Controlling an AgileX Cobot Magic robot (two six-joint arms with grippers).
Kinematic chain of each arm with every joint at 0, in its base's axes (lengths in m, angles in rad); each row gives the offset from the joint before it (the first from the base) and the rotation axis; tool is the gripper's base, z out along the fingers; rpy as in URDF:
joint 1: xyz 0 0 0.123 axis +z
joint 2: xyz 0 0 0 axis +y
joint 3: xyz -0.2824 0 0.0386 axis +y
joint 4: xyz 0.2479 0 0.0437 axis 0.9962 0 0.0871
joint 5: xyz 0 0 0 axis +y
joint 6: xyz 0.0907 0 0.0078 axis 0.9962 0 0.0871
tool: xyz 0 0 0 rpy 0 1.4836 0
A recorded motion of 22 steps. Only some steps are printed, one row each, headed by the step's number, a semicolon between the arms.
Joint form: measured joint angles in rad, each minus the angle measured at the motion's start. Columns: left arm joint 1, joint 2, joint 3, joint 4, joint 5, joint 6; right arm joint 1, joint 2, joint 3, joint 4, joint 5, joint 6.
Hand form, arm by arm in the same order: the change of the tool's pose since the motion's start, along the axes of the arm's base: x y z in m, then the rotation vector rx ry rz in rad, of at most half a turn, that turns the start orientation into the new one. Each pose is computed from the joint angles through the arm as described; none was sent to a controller.
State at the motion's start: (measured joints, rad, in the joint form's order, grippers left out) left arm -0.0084 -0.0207 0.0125 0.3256 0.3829 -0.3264; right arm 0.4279 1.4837 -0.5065 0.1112 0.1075 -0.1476
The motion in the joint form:
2: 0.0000 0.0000 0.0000 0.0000 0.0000 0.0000; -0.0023 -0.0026 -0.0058 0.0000 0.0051 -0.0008
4: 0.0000 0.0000 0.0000 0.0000 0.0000 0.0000; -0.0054 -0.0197 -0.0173 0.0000 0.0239 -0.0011
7: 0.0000 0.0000 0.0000 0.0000 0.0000 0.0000; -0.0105 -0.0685 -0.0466 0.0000 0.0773 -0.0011
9: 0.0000 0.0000 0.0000 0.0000 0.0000 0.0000; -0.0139 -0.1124 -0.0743 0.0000 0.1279 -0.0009
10: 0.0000 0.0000 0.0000 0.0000 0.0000 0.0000; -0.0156 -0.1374 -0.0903 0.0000 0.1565 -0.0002
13: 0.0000 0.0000 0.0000 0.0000 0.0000 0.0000; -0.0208 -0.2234 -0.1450 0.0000 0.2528 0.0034
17: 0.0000 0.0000 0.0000 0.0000 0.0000 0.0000; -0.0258 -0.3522 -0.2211 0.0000 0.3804 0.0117
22: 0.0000 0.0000 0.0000 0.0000 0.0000 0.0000; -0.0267 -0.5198 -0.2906 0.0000 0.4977 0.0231
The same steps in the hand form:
2: 0.0000 0.0000 0.0000 0.0000 0.0000 0.0000; 0.0011 0.0000 0.0017 0.0014 -0.0030 -0.0013
4: 0.0000 0.0000 0.0000 0.0000 0.0000 0.0000; 0.0022 -0.0001 0.0075 0.0068 -0.0115 -0.0028
7: 0.0000 0.0000 0.0000 0.0000 0.0000 0.0000; 0.0035 -0.0004 0.0235 0.0209 -0.0326 -0.0038
9: 0.0000 0.0000 0.0000 0.0000 0.0000 0.0000; 0.0036 -0.0006 0.0385 0.0331 -0.0505 -0.0032
10: 0.0000 0.0000 0.0000 0.0000 0.0000 0.0000; 0.0033 -0.0009 0.0471 0.0404 -0.0610 -0.0030
13: 0.0000 0.0000 0.0000 0.0000 0.0000 0.0000; -0.0002 -0.0028 0.0775 0.0659 -0.0988 -0.0022
17: 0.0000 0.0000 0.0000 0.0000 0.0000 0.0000; -0.0128 -0.0081 0.1222 0.1070 -0.1657 -0.0003
22: 0.0000 0.0000 0.0000 0.0000 0.0000 0.0000; -0.0409 -0.0192 0.1714 0.1643 -0.2715 0.0048

